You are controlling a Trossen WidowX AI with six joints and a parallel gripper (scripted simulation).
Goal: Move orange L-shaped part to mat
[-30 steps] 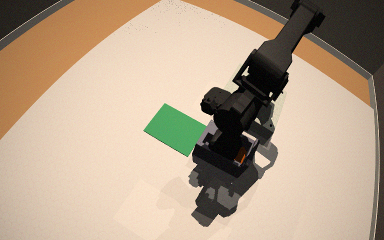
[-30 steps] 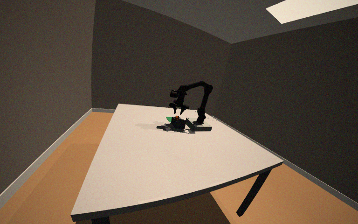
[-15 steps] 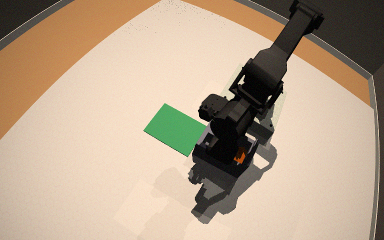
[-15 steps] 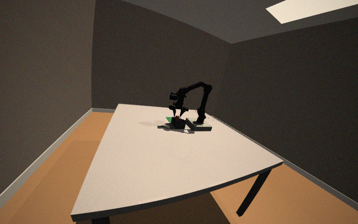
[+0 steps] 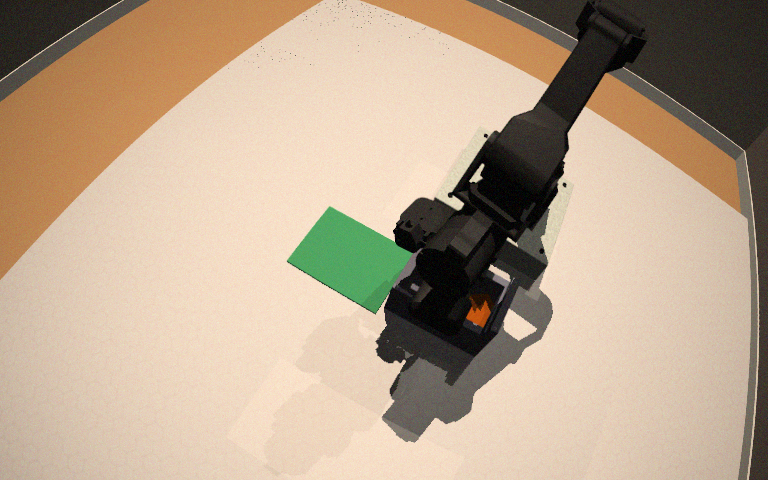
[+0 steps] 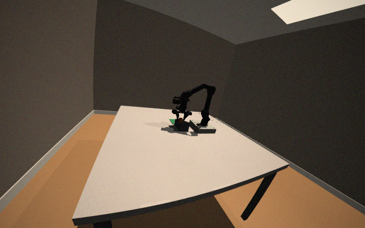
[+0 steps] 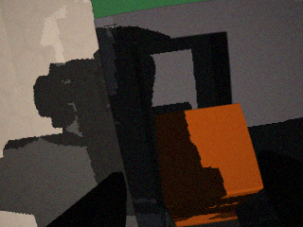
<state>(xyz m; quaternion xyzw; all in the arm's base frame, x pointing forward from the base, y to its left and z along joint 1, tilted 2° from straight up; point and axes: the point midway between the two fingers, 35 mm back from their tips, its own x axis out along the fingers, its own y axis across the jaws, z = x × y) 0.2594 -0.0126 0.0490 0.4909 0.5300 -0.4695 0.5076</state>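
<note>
My gripper tip is 1 cm past the green mat, 15 cm to the left of it and 8 cm above it. The rest, counted from my gripper tip: orange L-shaped part (2 cm behind, 3 cm to the left, 3 cm below).
</note>
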